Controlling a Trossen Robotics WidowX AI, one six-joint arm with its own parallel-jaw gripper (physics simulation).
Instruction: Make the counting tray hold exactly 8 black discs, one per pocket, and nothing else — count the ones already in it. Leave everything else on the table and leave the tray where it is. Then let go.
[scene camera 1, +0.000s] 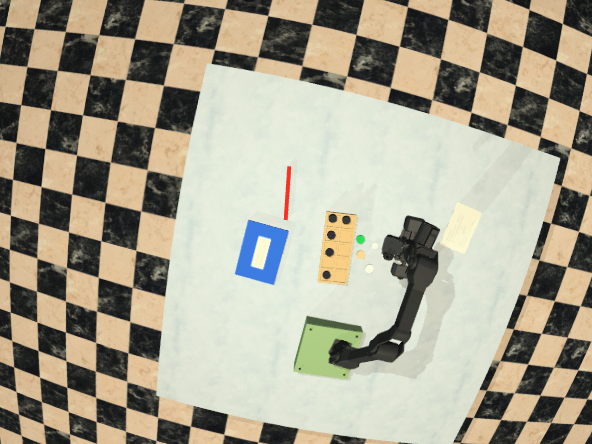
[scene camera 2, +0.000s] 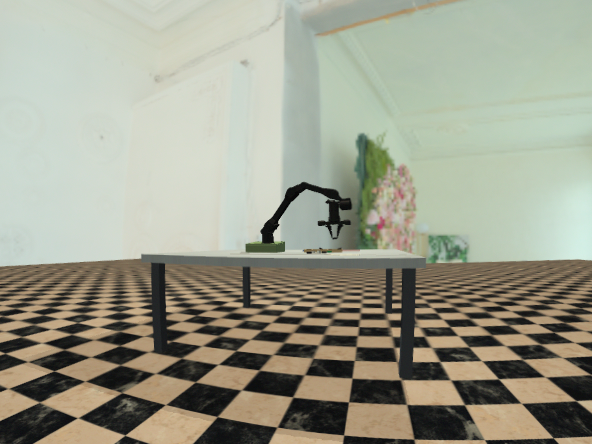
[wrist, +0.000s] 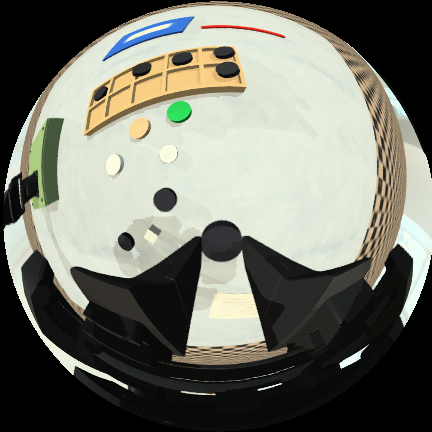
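The tan counting tray (scene camera 1: 341, 276) (wrist: 182, 80) has two rows of pockets. Black discs sit in several far-row pockets, and one black disc (scene camera 1: 346, 220) (wrist: 227, 69) sits in the near row at one end. My gripper (scene camera 2: 335, 238) (wrist: 221, 241) is shut on a black disc (wrist: 221, 245), held between the fingertips above the table. A loose black disc (wrist: 165, 199) and another black disc (wrist: 126, 241) lie left of the fingers in the wrist view. The arm hides the held disc and both loose ones in scene camera 1.
Between tray and gripper lie a green disc (scene camera 1: 360, 239) (wrist: 179, 111), a tan disc (scene camera 1: 360, 254) (wrist: 139, 128) and two whitish discs. A small grey-white block (wrist: 152, 234) lies near the loose black discs. Also there: blue panel (scene camera 1: 245, 255), red bar (scene camera 1: 287, 193), paper (scene camera 1: 461, 227), green base (scene camera 1: 315, 350).
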